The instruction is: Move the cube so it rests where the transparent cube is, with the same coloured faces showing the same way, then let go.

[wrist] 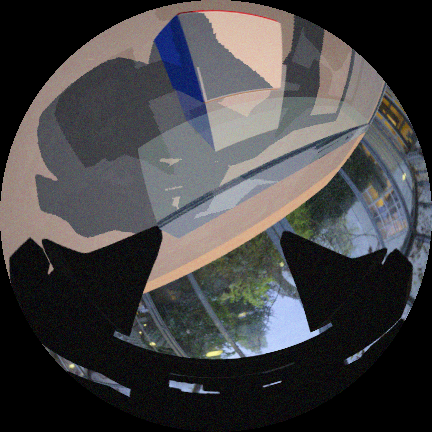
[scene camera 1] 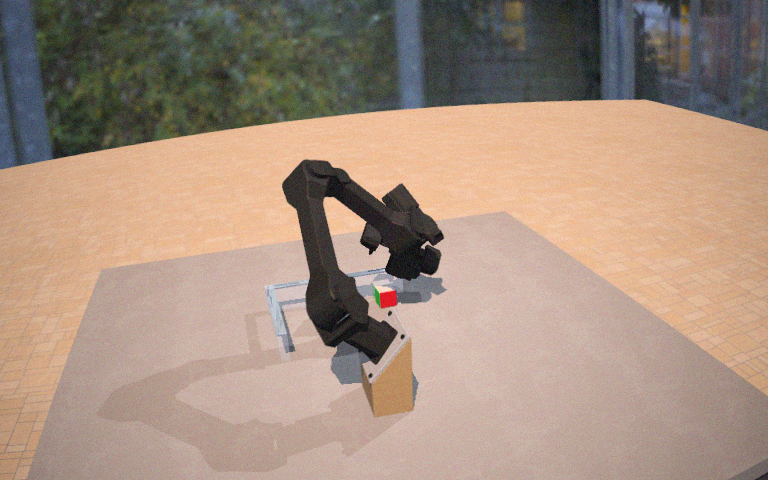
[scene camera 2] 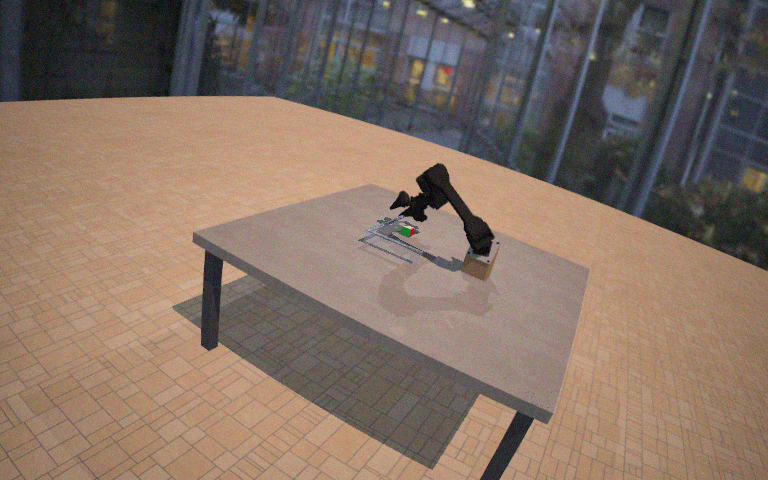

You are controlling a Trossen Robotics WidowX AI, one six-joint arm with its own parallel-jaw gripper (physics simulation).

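Places are measured from the arm's base along level axes (x right, y ahead, z up), in centimetres.
Where they show: gripper, fingertip midpoint: [wrist: 223, 235] [scene camera 1: 387, 260] [scene camera 2: 394, 212]; arm's base at its link origin: [scene camera 1: 380, 342] [scene camera 2: 482, 247].
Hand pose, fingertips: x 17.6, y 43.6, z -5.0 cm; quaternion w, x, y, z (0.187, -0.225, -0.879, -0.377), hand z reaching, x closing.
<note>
Each offset is from my fingertips to the centre of the thing. "spot": to the spot under its first point. Level surfaces: height alone.
The cube {dx -4.1, dy -9.2, dz -4.4 cm} [scene camera 1: 386, 297] [scene camera 2: 406, 231] sits on the table, with red, green and pale faces showing in the scene views. In the wrist view, the cube [wrist: 172, 57] shows a blue side and a large pale face near the top. A pale translucent shape {spot: dx -0.1, dy -4.9, dz -1.9 cm} [wrist: 185, 175], perhaps the transparent cube, overlaps its lower part. Its face colours and exact outline are unclear there, and I cannot make it out clearly in the scene views. My gripper [scene camera 1: 400, 256] [scene camera 2: 408, 207] [wrist: 223, 235] is open and empty, above and beyond the cube, with its fingers wide apart.
A thin grey-blue metal frame {dx -15.0, dy -13.7, dz -3.4 cm} [scene camera 1: 277, 314] [scene camera 2: 393, 242] stands beside the cube and arm; its rail {spot: dx -2.5, dy -4.7, dz -0.6 cm} [wrist: 250, 171] crosses the wrist view. The arm's wooden base block [scene camera 1: 391, 384] [scene camera 2: 479, 268] is on the table {dz -6.3 cm} [scene camera 1: 566, 367] [scene camera 2: 339, 283]. Arm shadows fall around the cube.
</note>
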